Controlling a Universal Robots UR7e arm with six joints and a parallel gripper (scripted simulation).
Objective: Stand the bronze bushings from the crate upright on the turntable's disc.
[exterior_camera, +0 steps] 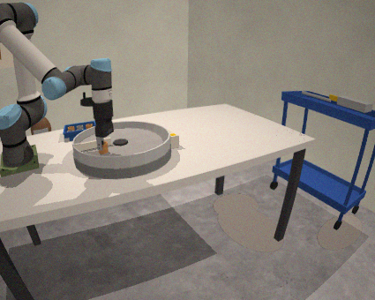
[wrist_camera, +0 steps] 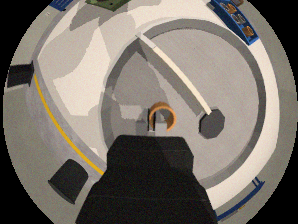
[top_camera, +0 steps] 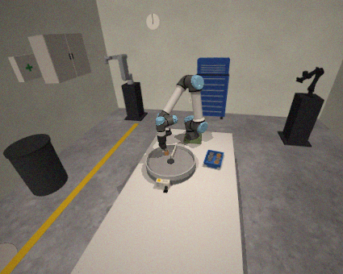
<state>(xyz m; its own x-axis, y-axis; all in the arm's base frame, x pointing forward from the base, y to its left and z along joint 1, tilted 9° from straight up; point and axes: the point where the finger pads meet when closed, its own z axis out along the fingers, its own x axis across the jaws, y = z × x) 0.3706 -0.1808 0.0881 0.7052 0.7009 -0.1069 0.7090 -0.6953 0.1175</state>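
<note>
My hand is 3 cm past the blue crate, 43 cm to the right of it and 7 cm above it. Round my hand: grey turntable: 10 cm ahead, 7 cm to the left, 4 cm below.
</note>
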